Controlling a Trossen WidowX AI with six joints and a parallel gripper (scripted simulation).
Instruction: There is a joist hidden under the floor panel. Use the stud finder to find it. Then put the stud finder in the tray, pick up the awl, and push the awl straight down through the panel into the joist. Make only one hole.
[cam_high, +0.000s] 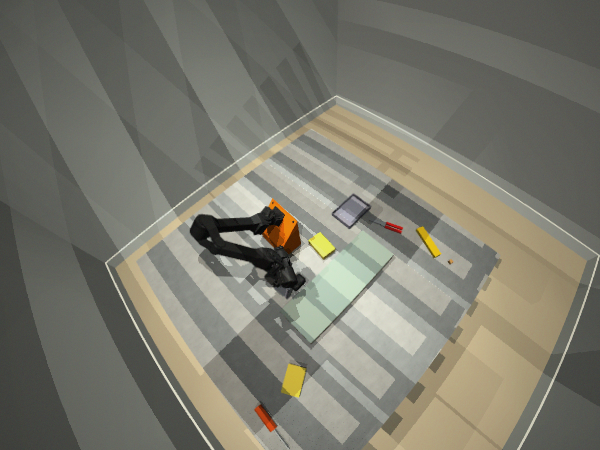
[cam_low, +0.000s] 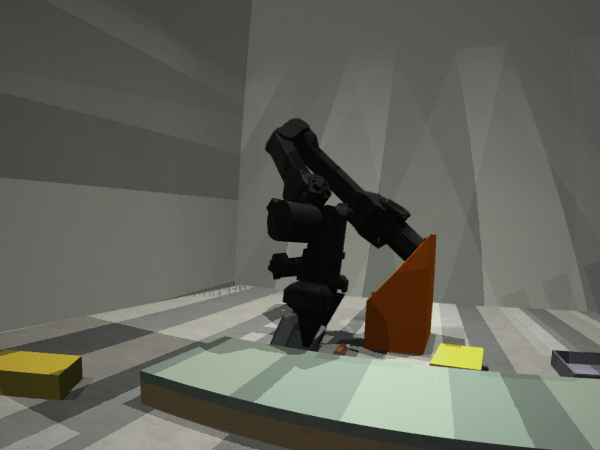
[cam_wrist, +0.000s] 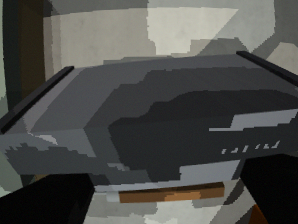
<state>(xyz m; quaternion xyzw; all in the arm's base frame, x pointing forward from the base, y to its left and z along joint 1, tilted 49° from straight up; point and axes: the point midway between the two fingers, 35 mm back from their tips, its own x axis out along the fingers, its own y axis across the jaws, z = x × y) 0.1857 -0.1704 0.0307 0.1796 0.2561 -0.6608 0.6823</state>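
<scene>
Right now the awl is 40 mm to the left of my gripper tip, 20 mm below it and 20 mm ahead of it. From my gripper tip the other things lie so: stud finder: 10 mm to the right, 10 mm behind; yellow bar: 600 mm to the left, 330 mm ahead, 20 mm below; dark-rimmed tray: 470 mm to the left, 40 mm behind, 20 mm below.
</scene>
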